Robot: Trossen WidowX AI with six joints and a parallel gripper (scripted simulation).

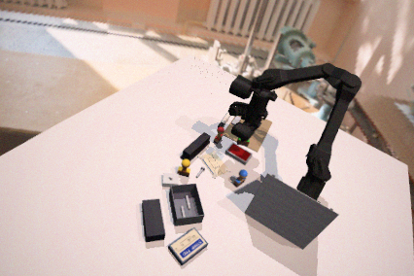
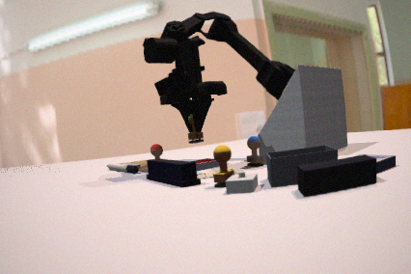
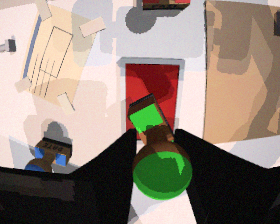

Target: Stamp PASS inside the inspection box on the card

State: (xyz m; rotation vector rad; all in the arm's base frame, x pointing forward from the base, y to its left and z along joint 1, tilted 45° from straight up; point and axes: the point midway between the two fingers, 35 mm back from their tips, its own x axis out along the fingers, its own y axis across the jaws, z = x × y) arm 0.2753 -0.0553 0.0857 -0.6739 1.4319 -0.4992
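My gripper tip is 80 mm above the red ink pad. Also, from my gripper tip: red-knobbed stamp: 100 mm ahead, 60 mm below; then cream card: 30 mm ahead, 100 mm to the left, 80 mm below; then green-knobbed stamp: right at my gripper tip.
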